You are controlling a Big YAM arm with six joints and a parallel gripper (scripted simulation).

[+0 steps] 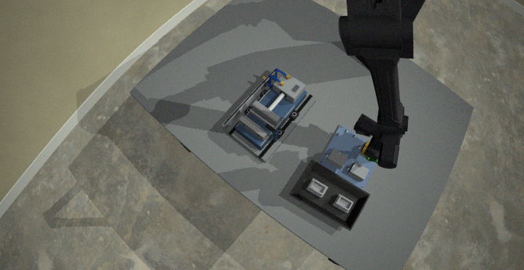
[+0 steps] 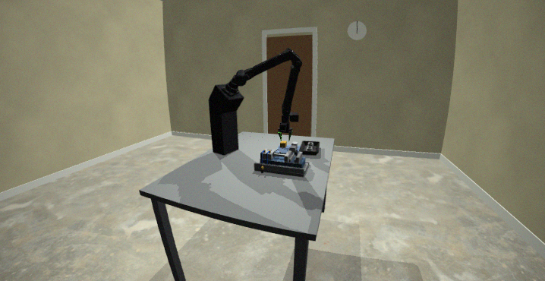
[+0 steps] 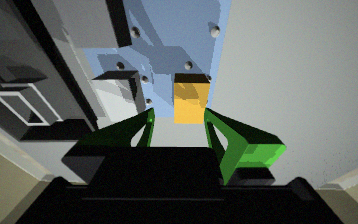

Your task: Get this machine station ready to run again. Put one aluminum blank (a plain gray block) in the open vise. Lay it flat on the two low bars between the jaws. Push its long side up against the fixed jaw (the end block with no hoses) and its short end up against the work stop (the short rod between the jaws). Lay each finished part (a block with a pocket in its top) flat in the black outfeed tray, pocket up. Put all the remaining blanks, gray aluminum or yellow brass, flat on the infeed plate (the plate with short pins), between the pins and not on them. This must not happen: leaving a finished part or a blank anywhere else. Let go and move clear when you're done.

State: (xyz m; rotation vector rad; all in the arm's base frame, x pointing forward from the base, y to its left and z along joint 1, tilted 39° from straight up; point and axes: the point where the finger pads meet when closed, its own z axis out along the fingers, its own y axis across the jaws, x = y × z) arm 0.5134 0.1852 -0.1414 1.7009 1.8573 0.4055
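My gripper is now 1 cm past the yellow brass blank and 4 cm above it. Also, from my hand: moving jaw: 10 cm ahead, 37 cm to the right, 2 cm above; then blue infeed plate: 3 cm ahead, 5 cm to the right, 6 cm below; then white rod: 5 cm ahead, 37 cm to the right, 2 cm above.
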